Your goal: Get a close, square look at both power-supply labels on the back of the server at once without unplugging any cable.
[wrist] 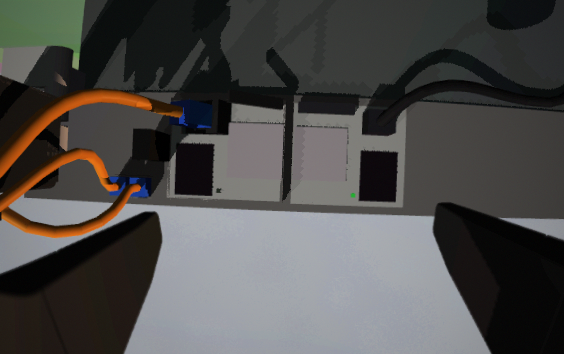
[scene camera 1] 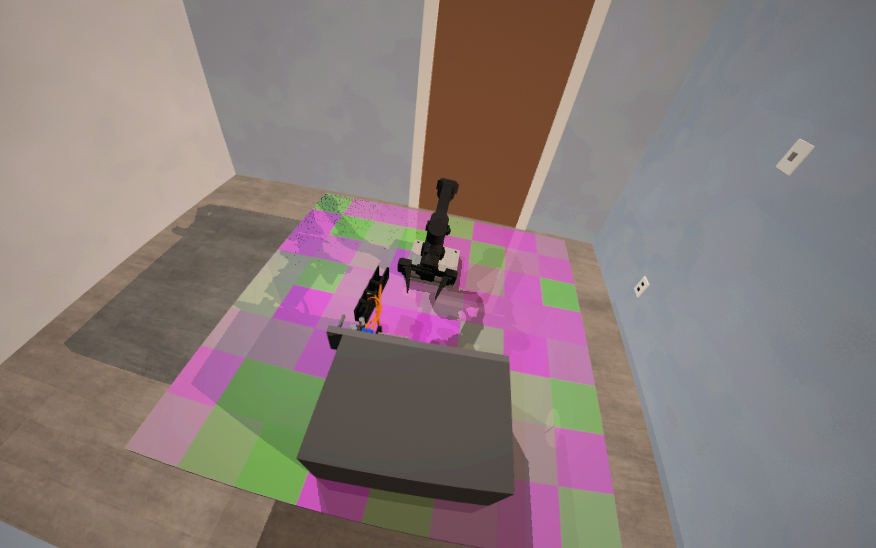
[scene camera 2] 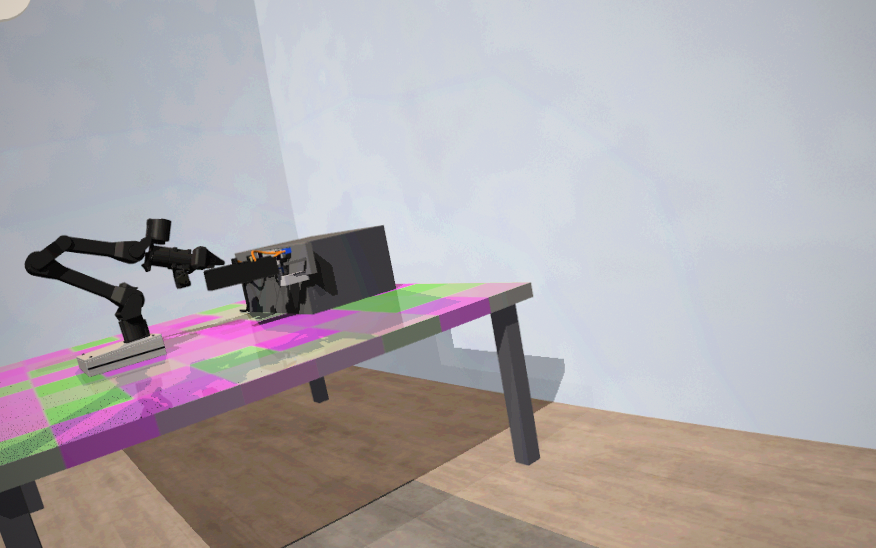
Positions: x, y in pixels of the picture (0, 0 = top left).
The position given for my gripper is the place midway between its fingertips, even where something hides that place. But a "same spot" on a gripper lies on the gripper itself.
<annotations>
my gripper: wrist 298, 222; scene camera 1; scene camera 2
same spot on my gripper: point(scene camera 1: 406, 271) = point(scene camera 2: 209, 251)
</annotations>
